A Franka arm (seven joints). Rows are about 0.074 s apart.
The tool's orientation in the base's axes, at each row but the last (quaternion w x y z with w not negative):
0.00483 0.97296 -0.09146 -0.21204
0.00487 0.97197 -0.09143 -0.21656
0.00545 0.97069 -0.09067 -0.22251
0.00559 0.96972 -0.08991 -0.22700
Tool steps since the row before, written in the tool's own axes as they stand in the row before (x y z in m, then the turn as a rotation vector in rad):
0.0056 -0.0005 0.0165 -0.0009 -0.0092 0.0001
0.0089 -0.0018 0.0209 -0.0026 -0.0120 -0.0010
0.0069 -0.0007 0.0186 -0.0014 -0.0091 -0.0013
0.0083 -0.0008 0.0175 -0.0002 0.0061 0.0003
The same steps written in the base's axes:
-0.0017 0.0000 -0.0173 0.0008 0.0092 -0.0002
-0.0006 0.0008 -0.0228 0.0002 0.0122 0.0014
-0.0018 0.0000 -0.0198 0.0009 0.0092 0.0013
-0.0003 -0.0002 -0.0194 -0.0014 -0.0060 0.0001

